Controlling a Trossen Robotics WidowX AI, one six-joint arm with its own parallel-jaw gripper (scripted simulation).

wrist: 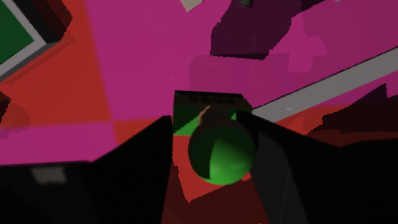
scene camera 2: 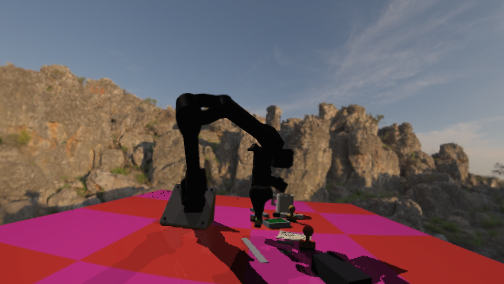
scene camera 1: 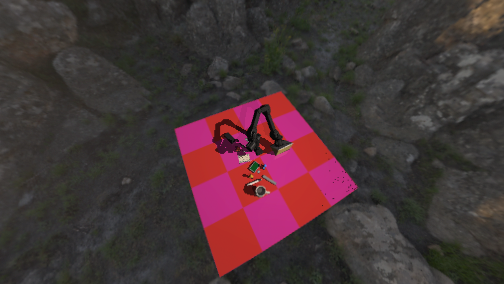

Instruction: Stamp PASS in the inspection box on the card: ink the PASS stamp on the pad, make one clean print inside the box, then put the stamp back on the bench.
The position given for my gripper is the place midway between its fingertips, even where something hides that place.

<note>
In view: my gripper (scene camera 2: 258, 218) and a green-knobbed stamp (wrist: 221, 151).
My gripper shows as well in the wrist view (wrist: 204, 121).
</note>
